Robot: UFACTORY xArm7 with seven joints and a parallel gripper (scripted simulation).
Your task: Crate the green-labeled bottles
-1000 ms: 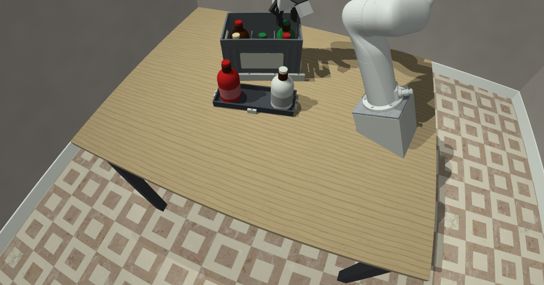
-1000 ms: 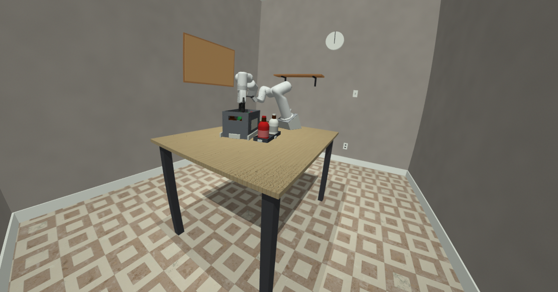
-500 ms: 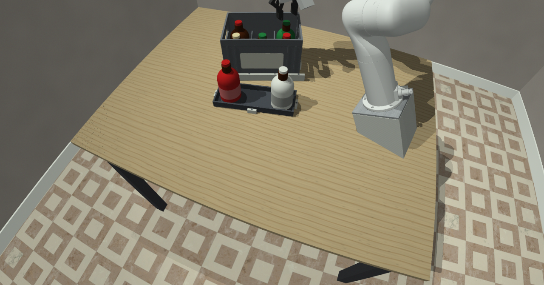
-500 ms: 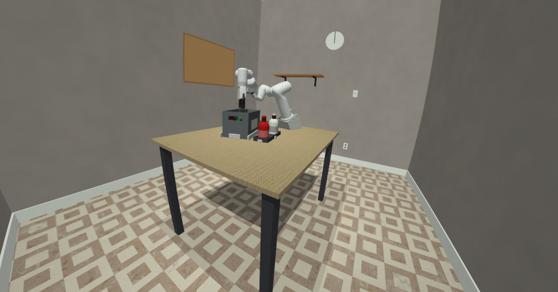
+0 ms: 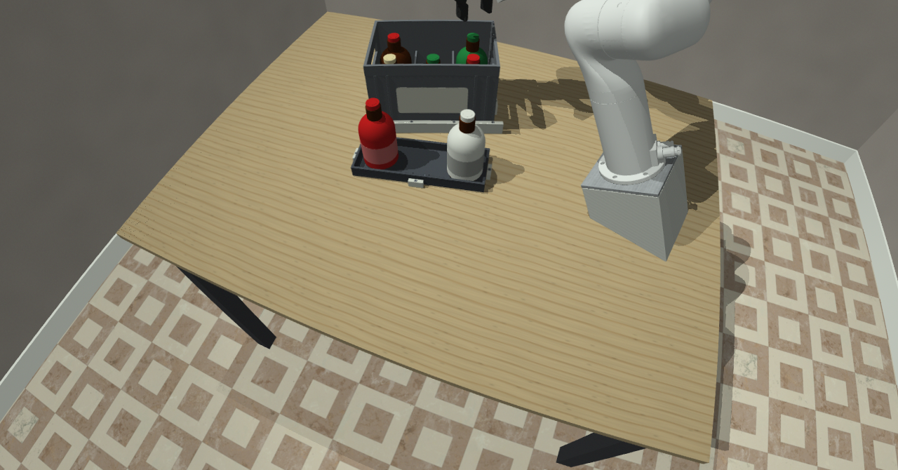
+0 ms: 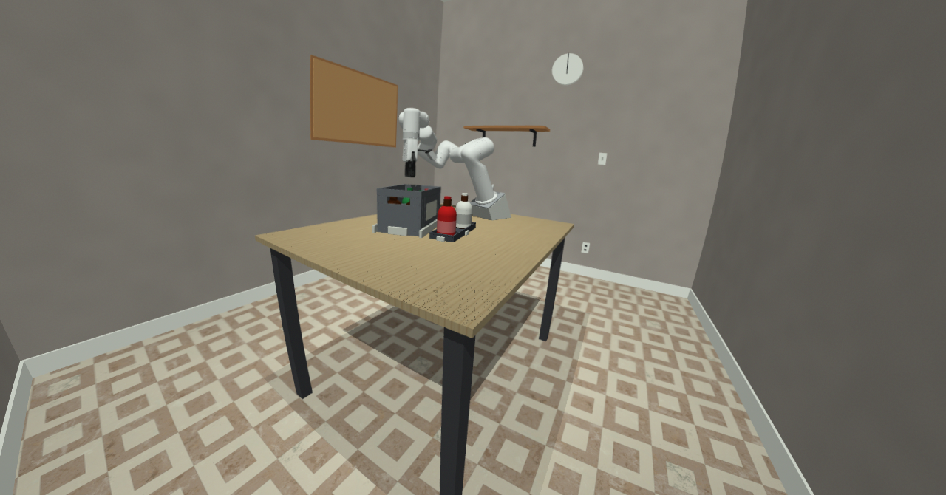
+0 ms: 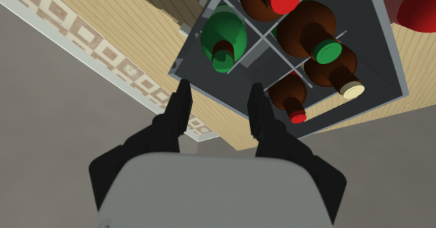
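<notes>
Right now my hand is 140 mm above the green-labeled bottle. Round my hand: white bottle: 260 mm to the left, 150 mm below, 60 mm behind; dark grey crate: 150 mm below, 70 mm to the left, 70 mm ahead; red bottle: 280 mm to the left, 150 mm below, 120 mm ahead.
</notes>
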